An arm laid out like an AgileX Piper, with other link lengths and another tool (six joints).
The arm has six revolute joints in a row. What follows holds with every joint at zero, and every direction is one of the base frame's.
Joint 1 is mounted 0.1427 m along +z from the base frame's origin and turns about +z.
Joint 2 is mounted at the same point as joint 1 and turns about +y.
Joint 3 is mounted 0.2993 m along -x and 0.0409 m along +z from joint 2 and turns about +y.
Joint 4 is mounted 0.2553 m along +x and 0.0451 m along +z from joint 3 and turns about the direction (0.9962, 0, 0.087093).
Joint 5 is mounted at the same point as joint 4 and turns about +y.
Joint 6 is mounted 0.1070 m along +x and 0.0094 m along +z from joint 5 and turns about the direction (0.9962, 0, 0.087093).
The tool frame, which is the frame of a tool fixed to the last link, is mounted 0.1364 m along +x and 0.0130 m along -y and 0.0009 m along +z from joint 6; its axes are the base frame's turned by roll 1.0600, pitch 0.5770 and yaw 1.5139 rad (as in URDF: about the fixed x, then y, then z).
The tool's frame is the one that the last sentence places.
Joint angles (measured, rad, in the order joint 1, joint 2, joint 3, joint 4, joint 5, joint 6), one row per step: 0.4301 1.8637 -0.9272 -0.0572 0.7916 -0.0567; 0.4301 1.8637 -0.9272 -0.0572 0.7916 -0.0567; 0.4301 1.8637 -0.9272 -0.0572 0.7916 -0.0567; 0.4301 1.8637 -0.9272 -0.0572 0.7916 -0.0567; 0.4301 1.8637 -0.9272 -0.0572 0.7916 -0.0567; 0.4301 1.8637 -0.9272 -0.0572 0.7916 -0.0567; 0.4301 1.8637 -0.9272 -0.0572 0.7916 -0.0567; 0.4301 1.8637 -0.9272 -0.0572 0.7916 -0.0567; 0.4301 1.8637 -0.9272 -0.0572 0.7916 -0.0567; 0.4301 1.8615 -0.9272 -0.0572 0.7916 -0.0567; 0.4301 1.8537 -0.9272 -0.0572 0.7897 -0.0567; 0.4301 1.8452 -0.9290 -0.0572 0.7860 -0.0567; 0.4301 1.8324 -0.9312 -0.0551 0.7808 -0.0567; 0.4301 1.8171 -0.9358 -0.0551 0.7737 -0.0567; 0.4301 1.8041 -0.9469 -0.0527 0.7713 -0.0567; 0.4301 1.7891 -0.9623 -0.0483 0.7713 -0.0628
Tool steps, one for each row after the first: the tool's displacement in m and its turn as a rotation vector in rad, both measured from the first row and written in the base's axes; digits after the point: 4 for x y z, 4 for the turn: 0.0000 0.0000 0.0000 0.0000 0.0000 0.0000; 0.0000 0.0000 0.0000 0.0000 0.0000 0.0000; 0.0000 0.0000 0.0000 0.0000 0.0000 0.0000; 0.0000 0.0000 0.0000 0.0000 0.0000 0.0000; 0.0000 0.0000 0.0000 0.0000 0.0000 0.0000; 0.0000 0.0000 0.0000 0.0000 0.0000 0.0000; 0.0000 0.0000 0.0000 0.0000 0.0000 0.0000; 0.0000 0.0000 0.0000 0.0000 0.0000 0.0000; 0.0003 0.0001 0.0006 0.0009 -0.0020 0.0000; 0.0017 0.0008 0.0028 0.0050 -0.0108 0.0001; 0.0043 0.0020 0.0055 0.0110 -0.0234 0.0002; 0.0077 0.0040 0.0095 0.0209 -0.0411 -0.0011; 0.0128 0.0065 0.0148 0.0324 -0.0655 -0.0009; 0.0187 0.0097 0.0209 0.0451 -0.0889 -0.0025; 0.0257 0.0137 0.0287 0.0605 -0.1150 0.0005
